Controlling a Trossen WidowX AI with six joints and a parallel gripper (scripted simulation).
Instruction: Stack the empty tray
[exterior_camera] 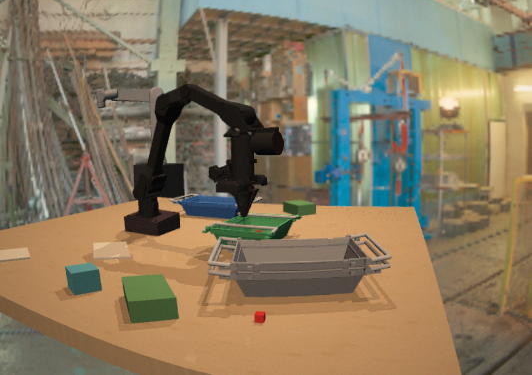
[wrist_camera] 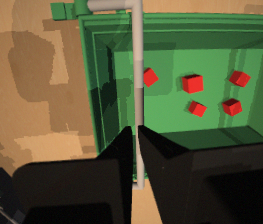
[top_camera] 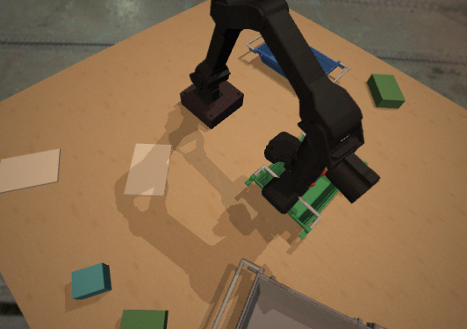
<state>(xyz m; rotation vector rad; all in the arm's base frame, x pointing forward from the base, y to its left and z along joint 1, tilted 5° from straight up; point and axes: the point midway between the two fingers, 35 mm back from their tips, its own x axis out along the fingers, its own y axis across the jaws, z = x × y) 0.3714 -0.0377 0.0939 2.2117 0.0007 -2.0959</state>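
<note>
My gripper tip is 33 cm past the blue tray, 39 cm to the right of it and 4 cm above it. The rest, counted from my gripper tip: teal block (13 cm behind, 44 cm to the right, 7 cm below).
</note>
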